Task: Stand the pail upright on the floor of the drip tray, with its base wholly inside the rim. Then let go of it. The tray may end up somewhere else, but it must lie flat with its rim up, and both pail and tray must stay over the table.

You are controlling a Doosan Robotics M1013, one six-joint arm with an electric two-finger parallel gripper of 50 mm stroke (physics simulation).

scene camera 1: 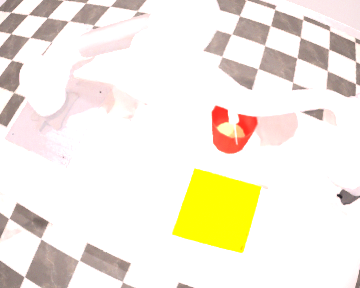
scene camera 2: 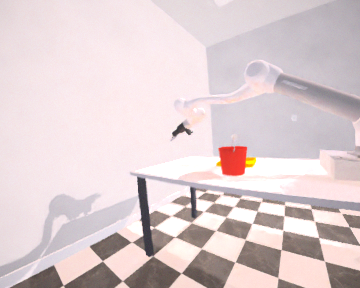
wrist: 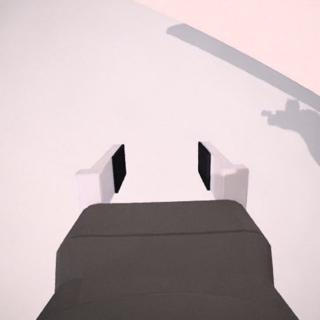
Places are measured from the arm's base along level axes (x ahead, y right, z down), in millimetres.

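Where they show: gripper, fingertip midpoint: (scene camera 2: pixel 171 139); arm's base, link origin: (scene camera 1: pixel 54 107).
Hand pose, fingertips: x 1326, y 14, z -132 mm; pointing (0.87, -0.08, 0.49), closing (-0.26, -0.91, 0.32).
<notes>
Each offset is from my fingertips to the centre of the thing. "spot": to the spot under its first point. Level surfaces: height alone.
The red pail @[dx -621, dy -173, dz +99 mm] (scene camera 1: pixel 223 145) (scene camera 2: pixel 233 162) stands upright on the white table, beside the tray and apart from it. Its pale handle @[spot: dx -651, dy -218, dz -3 mm] (scene camera 2: pixel 234 137) stands up above the rim. The square yellow tray @[dx -568, dy +123, dz +206 mm] (scene camera 1: pixel 217 210) (scene camera 2: pixel 251 162) lies flat on the table; in the second scene view the pail hides its middle. Its rim is washed out in the first scene view, so which side is up is hard to tell there. My gripper (scene camera 2: pixel 181 136) (wrist: pixel 161 157) is open and empty, high above the table and well away from pail and tray. Its dark end shows at the right edge of the first scene view.
The white table @[dz +219 mm] (scene camera 2: pixel 170 172) has its near edge and dark legs in the second scene view. My arm (scene camera 2: pixel 227 97) reaches over the table from its base block (scene camera 2: pixel 340 166) at the right. Arm shadows fall on the wall (scene camera 2: pixel 100 125).
</notes>
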